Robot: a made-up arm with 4 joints.
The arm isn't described. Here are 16 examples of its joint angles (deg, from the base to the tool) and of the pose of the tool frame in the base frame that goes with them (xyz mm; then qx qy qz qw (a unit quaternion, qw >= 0)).
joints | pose
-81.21 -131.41 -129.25 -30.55 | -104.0 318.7 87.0 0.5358 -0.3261 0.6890 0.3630
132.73 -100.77 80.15 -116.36 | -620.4 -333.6 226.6 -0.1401 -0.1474 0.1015 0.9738
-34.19 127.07 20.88 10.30 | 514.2 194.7 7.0 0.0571 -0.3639 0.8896 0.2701
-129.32 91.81 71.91 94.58 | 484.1 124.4 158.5 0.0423 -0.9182 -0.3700 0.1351
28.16 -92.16 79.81 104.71 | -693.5 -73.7 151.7 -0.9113 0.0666 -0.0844 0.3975
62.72 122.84 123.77 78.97 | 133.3 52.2 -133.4 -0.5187 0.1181 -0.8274 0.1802
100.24 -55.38 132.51 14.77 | -268.9 -159.0 708.6 -0.6595 0.4230 0.4579 0.4201
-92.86 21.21 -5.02 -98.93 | -344.9 327.5 -249.9 -0.9848 -0.0075 -0.1406 0.1017
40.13 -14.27 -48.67 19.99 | -585.2 -323.6 151.5 -0.4272 -0.0913 -0.5140 0.7382
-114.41 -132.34 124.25 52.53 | -562.8 136.9 265.8 0.5129 0.0701 -0.0080 0.8556
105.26 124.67 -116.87 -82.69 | -67.2 -307.6 308.3 -0.1952 0.0679 -0.0047 0.9784
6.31 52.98 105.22 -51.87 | 347.1 -396.5 -113.7 0.0732 0.4774 0.8581 0.1743
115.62 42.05 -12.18 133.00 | -176.6 183.3 710.0 0.7981 0.0389 -0.2548 0.5446
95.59 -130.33 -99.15 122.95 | -56.5 -61.7 160.7 0.3951 0.2148 -0.8825 0.1381
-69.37 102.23 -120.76 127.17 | -64.9 22.0 79.6 -0.4770 0.1593 0.0232 0.8640
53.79 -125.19 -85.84 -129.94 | -117.5 -207.7 65.6 0.1650 0.9631 -0.0314 0.2106
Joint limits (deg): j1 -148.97..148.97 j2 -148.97..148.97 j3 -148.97..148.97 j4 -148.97..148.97
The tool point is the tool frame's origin. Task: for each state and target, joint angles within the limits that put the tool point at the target. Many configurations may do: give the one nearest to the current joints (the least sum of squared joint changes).
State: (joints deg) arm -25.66 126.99 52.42 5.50
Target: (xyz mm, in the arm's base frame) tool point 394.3 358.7 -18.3
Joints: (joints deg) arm -14.91 138.22 48.57 -5.11
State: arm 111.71 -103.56 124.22 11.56
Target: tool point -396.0 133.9 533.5
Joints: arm 145.96 -95.61 147.48 30.34
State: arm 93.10 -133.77 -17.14 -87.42
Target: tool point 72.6 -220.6 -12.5
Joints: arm 83.77 -148.97 -27.45 -129.50
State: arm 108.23 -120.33 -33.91 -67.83
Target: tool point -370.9 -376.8 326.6
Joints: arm 142.29 -80.91 -30.64 -69.18
